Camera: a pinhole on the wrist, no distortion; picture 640 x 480 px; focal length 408.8 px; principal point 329.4 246.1 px. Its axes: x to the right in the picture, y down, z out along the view. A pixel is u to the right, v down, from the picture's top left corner.
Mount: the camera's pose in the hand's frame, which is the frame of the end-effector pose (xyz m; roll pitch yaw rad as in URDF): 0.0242 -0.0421 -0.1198 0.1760 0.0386 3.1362
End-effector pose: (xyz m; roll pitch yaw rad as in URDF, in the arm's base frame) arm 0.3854 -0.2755 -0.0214 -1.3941 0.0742 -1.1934
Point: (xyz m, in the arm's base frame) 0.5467 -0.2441 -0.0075
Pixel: 307.3 239.6
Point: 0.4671 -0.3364 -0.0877
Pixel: 160.5 58.1
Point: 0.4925 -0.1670 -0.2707
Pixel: outside the picture
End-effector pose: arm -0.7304 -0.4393 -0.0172 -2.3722 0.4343 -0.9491
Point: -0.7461 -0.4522 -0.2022
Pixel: 227.2 31.5
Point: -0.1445 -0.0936 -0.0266
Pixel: outside the picture
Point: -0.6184 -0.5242 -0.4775
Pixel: 43.7 67.0
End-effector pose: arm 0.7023 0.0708 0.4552 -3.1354 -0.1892 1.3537
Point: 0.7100 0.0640 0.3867
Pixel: 403.4 208.9
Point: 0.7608 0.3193 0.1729
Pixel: 152.6 272.9
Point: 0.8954 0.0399 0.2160
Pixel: 376.6 67.4
